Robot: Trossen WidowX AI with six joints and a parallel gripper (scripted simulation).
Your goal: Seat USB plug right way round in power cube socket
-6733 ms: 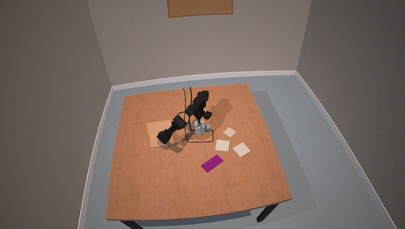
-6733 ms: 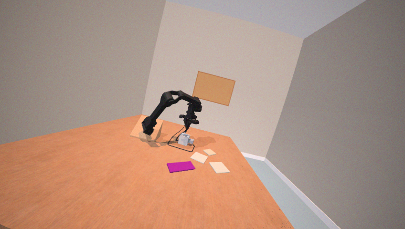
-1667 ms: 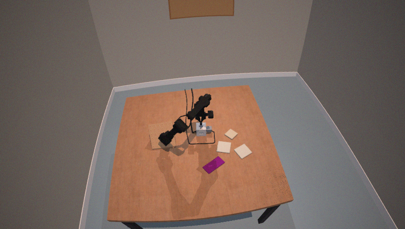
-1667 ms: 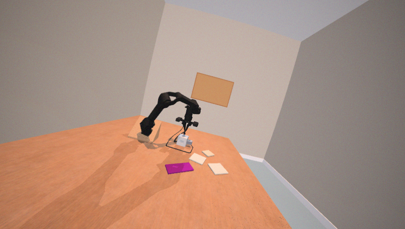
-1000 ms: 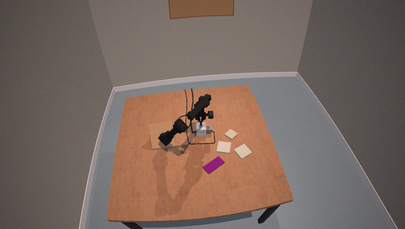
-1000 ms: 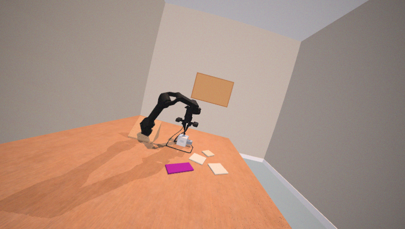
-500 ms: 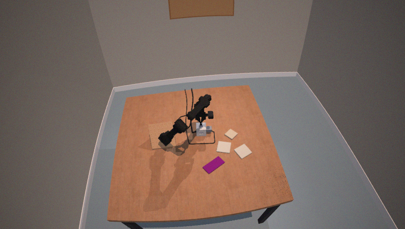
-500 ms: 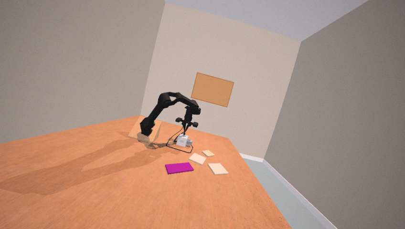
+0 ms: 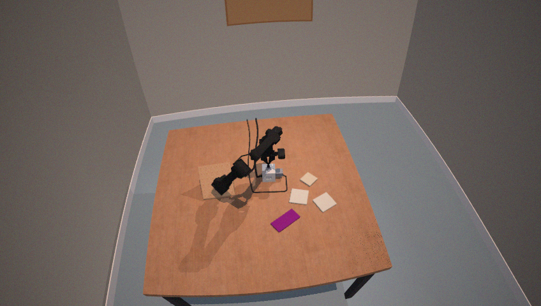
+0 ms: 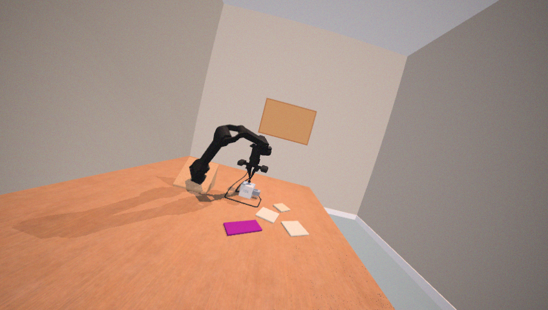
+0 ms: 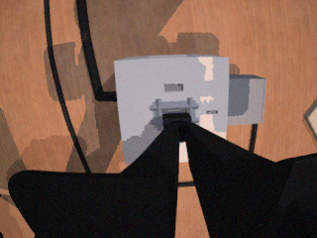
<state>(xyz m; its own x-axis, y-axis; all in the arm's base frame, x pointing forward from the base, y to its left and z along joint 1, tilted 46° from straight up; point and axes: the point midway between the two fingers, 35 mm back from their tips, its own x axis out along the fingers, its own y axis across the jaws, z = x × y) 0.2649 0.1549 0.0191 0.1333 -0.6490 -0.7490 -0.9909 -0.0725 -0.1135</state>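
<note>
My gripper tip is 20 mm above the USB plug. Also, from my gripper tip: magenta card (70 mm ahead, 320 mm to the right, 110 mm below); USB socket (50 mm below).
</note>
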